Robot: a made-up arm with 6 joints.
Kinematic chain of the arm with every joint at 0, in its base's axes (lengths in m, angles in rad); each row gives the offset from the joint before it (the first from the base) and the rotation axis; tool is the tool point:
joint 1: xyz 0 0 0.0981 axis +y
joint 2: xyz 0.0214 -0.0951 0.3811 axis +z
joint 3: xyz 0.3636 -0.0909 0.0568 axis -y
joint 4: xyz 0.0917 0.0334 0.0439 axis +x
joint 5: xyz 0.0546 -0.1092 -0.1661 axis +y
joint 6: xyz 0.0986 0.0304 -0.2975 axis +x
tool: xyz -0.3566 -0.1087 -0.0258
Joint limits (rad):
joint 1: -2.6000..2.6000
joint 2: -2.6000..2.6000
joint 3: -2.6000..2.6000
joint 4: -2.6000..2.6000
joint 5: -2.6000..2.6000
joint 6: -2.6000..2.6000
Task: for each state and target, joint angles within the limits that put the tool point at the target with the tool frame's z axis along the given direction. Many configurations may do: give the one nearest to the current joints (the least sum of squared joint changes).
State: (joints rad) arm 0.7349 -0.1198 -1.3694 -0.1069 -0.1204 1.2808
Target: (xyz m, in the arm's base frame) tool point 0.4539 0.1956 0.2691 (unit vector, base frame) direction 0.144 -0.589 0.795
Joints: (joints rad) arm 1.3775 -0.5951 -2.1320 0.4977 -0.8674 1.4486
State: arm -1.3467 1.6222 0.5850 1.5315 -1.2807 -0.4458
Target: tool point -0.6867 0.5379 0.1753 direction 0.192 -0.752 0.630
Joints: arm -0.7565 1.5339 -0.0300 2.0093 -1.0612 -0.5588
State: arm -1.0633 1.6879 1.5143 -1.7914 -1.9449 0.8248
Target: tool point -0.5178 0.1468 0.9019 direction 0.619 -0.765 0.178
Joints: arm -0.9530 2.2631 2.0896 -1.6560 -1.7258 1.6750
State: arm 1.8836 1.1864 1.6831 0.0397 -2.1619 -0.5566
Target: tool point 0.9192 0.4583 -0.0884 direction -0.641 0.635 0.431
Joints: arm 1.3698 1.4898 1.2060 -0.5999 -2.3179 -1.1547
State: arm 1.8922 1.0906 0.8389 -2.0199 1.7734 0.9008
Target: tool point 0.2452 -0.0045 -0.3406 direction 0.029 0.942 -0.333
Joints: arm 2.6000 0.7473 0.2158 -2.5943 1.3314 0.6119
